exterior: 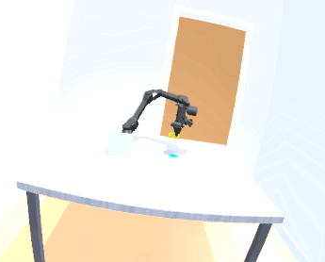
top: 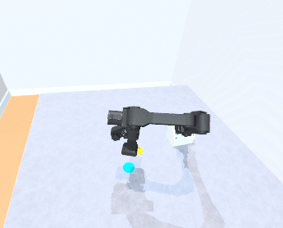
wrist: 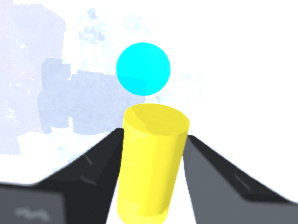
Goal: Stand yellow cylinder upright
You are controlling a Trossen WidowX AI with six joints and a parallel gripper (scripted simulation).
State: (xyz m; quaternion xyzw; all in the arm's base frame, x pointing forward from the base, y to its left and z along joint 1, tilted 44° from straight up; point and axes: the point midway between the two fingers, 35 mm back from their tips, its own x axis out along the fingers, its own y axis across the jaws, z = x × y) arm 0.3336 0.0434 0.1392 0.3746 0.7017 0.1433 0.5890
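Right now my gripper tip is 140 mm above the cyan circle. Also, from my gripper tip: yellow cylinder (20 mm behind, 10 mm to the left).
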